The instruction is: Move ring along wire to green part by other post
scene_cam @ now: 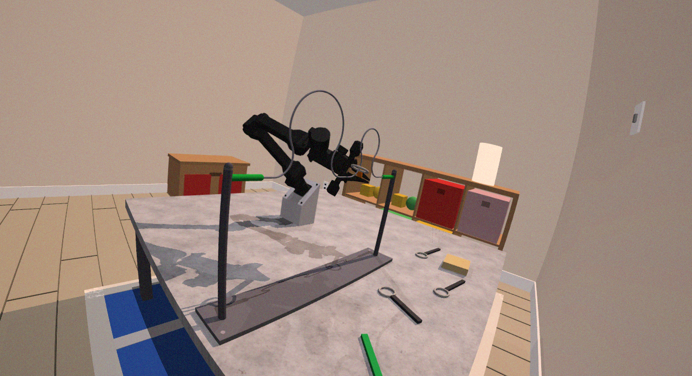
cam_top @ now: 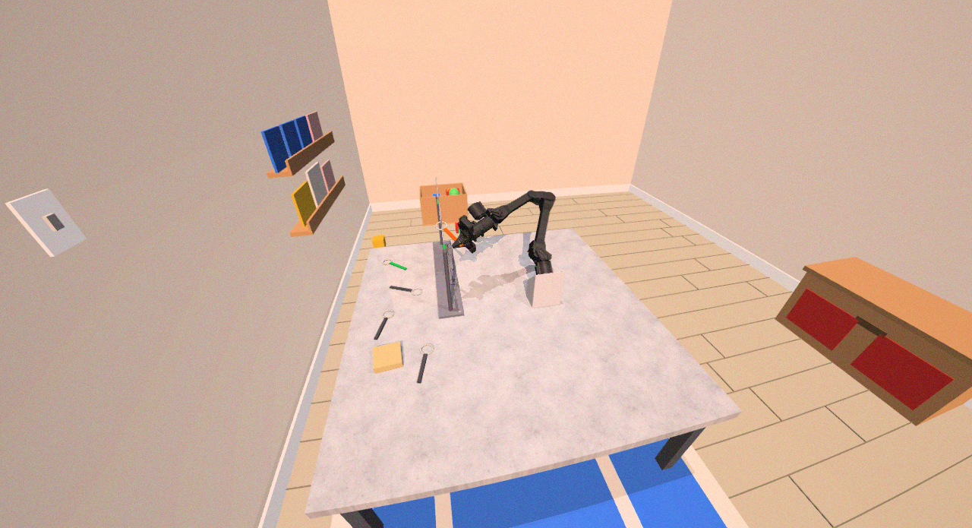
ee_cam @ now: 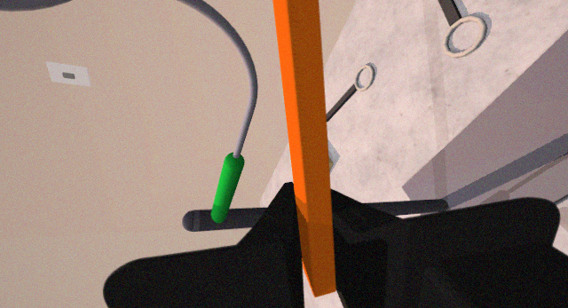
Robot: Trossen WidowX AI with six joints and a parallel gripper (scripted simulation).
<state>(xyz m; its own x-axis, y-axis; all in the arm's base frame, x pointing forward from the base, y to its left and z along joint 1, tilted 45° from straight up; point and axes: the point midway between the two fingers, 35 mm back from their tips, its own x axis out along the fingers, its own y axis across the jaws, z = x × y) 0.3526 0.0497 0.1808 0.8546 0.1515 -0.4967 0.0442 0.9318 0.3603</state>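
My gripper tip is now 2 cm short of the ring with orange handle, 8 cm to the left of it and 3 cm below it. The rest, counted from my gripper tip: green-handled ring 34 cm ahead, 33 cm to the right, 27 cm below; then tan block 27 cm ahead, 31 cm to the left, 26 cm below.
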